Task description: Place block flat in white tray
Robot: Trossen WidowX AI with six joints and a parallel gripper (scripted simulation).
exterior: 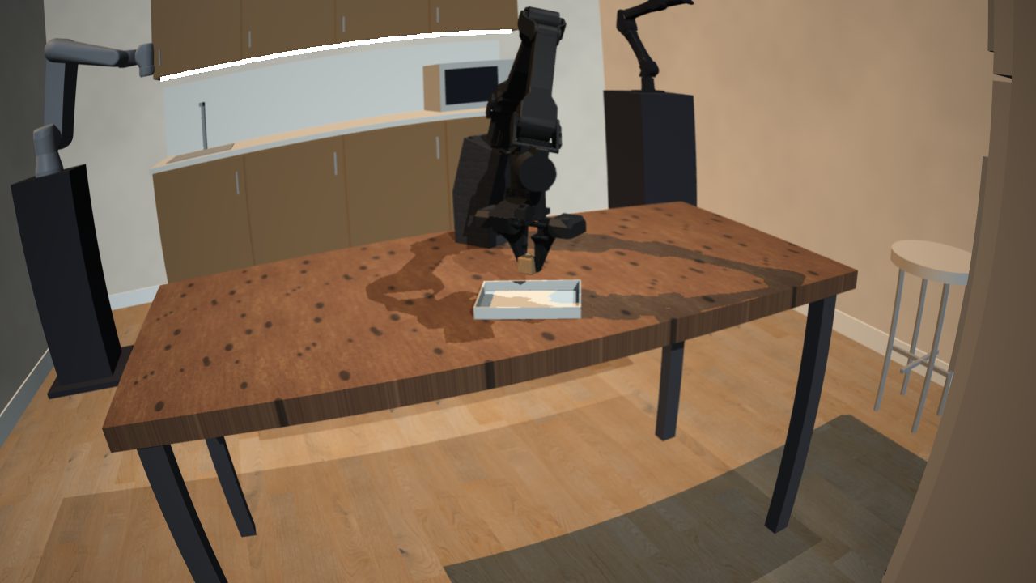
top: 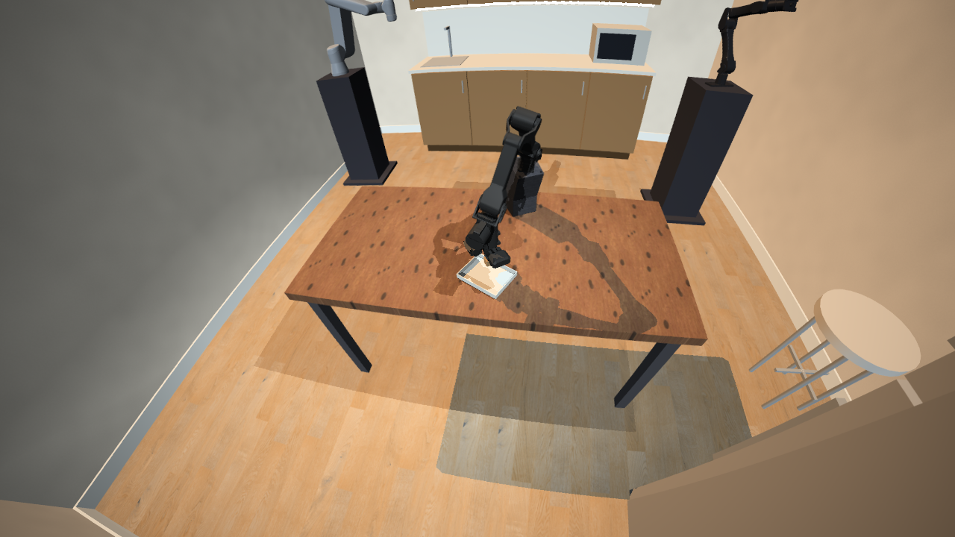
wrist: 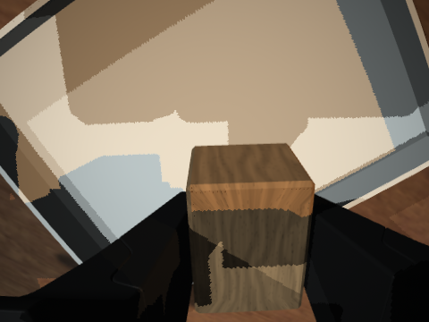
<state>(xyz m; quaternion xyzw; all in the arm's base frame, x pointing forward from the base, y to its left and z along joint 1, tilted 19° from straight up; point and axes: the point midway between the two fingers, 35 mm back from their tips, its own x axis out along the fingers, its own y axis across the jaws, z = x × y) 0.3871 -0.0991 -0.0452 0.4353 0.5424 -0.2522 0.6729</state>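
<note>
My gripper is now 8 cm above the white tray, 2 cm short of it and 1 cm to the left of it. From my hand the other things lie so: wooden block 2 cm below.
</note>
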